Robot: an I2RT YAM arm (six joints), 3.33 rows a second.
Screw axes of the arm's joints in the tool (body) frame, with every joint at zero. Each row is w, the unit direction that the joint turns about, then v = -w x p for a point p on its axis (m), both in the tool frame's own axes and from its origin. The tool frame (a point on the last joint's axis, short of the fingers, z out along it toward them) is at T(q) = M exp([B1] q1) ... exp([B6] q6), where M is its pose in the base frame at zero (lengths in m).
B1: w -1 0 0 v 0.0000 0.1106 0.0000
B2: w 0 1 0 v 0.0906 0.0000 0.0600
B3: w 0 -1 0 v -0.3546 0.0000 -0.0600
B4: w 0 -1 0 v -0.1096 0.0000 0.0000
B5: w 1 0 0 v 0.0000 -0.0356 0.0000
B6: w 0 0 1 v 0.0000 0.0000 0.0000
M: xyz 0.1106 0.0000 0.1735 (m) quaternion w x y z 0.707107 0 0.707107 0
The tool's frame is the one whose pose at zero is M.
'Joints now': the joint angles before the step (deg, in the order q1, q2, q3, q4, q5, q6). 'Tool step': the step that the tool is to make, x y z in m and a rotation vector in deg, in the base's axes. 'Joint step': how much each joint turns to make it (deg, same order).
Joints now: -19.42 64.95 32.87 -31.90 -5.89 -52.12
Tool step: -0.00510 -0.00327 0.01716 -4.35 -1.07 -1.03
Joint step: -0.79 -3.43 1.84 -2.90 3.43 -1.50
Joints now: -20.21 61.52 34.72 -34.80 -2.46 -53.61
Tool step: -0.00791 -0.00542 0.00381 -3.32 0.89 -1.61
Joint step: -1.85 -1.92 -0.09 -1.50 2.89 -1.85
